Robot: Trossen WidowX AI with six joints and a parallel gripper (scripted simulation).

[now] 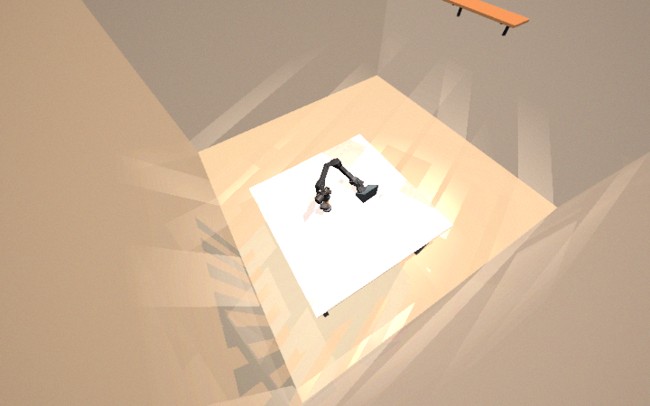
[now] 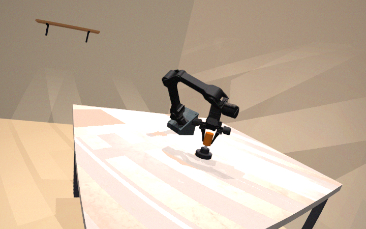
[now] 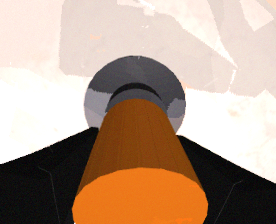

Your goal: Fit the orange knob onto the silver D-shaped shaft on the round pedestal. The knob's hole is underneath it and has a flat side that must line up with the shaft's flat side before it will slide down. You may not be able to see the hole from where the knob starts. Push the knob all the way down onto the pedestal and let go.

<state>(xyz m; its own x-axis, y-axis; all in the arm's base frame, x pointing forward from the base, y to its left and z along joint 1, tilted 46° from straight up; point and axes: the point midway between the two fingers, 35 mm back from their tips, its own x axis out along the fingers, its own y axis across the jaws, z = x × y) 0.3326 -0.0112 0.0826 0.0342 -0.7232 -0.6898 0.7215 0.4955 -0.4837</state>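
The orange knob is 30 mm above my gripper tip. Also, from my gripper tip: round pedestal 40 mm below.
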